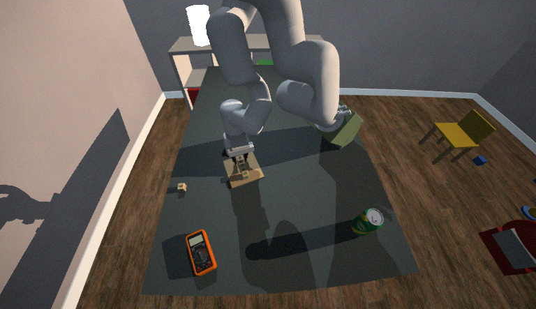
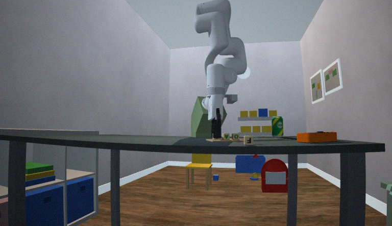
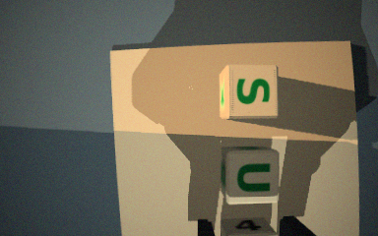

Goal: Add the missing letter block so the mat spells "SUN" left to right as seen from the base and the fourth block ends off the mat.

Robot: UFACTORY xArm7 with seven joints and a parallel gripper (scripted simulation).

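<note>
Right now my hand is 2 cm past the letter block, 3 cm to the right of it and 1 cm above it. Round my hand: green can 52 cm behind, 15 cm to the left, 3 cm above; tan mat 2 cm behind, 3 cm to the left, 3 cm below; orange multimeter 1 cm behind, 38 cm to the left, 2 cm below.
</note>
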